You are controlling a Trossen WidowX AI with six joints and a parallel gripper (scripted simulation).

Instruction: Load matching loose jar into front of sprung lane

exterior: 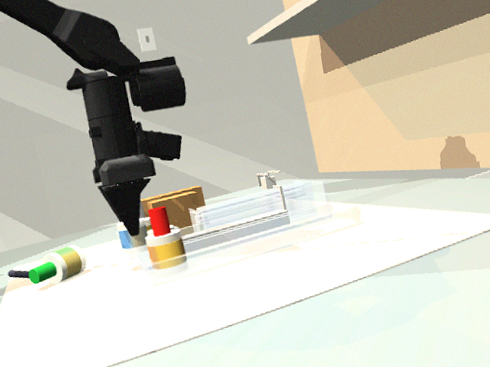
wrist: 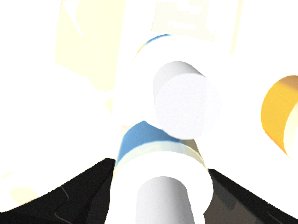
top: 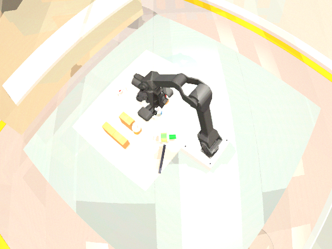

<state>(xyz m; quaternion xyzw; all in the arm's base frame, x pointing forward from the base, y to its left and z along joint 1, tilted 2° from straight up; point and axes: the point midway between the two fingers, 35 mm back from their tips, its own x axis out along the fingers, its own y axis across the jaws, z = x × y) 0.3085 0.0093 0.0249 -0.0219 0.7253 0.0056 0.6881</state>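
Now: gripper tip 160 mm short of the clear sprung lane, 30 mm to the right of it and 30 mm above it. Also, from my gripper tip: dark rod: 160 mm behind, 150 mm to the left, 40 mm below.
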